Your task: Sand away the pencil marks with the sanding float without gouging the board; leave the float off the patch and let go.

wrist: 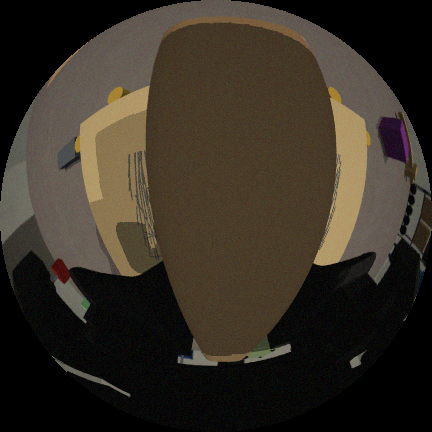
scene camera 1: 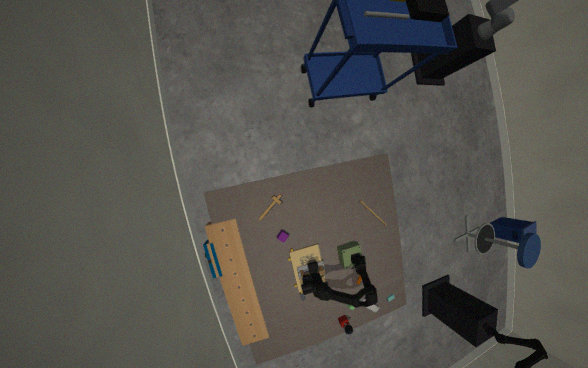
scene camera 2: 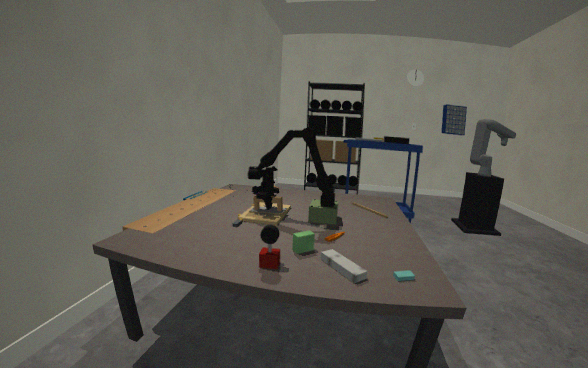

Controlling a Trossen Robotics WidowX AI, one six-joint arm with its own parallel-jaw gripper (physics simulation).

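Where they show: gripper, fingertip midpoint: [scene camera 1: 311, 270] [scene camera 2: 268, 209]; arm's base, origin of the base link: [scene camera 1: 355, 258] [scene camera 2: 327, 205].
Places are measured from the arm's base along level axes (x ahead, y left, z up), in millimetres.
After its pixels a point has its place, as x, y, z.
Note:
The sanding float [scene camera 2: 279, 202] {241, 45, -2} [wrist: 240, 175] has a wooden handle that fills the middle of the wrist view. My gripper [scene camera 2: 268, 204] {302, 32, -49} [scene camera 1: 312, 270] {302, 32, -49} is shut on this handle. The float is over the pale board [scene camera 1: 304, 251] {331, -107, -64} [scene camera 2: 247, 217] {366, 161, -63} [wrist: 351, 145] {387, -89, -63}, low and roughly level; whether its base touches the board I cannot tell. Dark pencil marks [scene camera 1: 309, 258] {304, -49, -64} [wrist: 142, 200] {323, 96, -63} show on the board beyond the float in scene camera 1, and on both sides of the handle in the wrist view. The handle hides the middle of the patch and the float's base in the wrist view.
A purple block [scene camera 1: 283, 236] {456, -250, -31} [wrist: 392, 137] and a wooden cross-shaped piece [scene camera 1: 270, 207] {505, -441, -51} lie past the board. A long drilled plank [scene camera 1: 237, 285] {800, 35, -79} lies along one side. A green block [scene camera 2: 303, 242] {30, 395, -39}, a red block [scene camera 2: 269, 259] {105, 546, -47}, an orange piece [scene camera 2: 335, 236] {-70, 224, -71} and a whitish bar [scene camera 2: 344, 266] {-130, 504, -53} are nearer scene camera 2.

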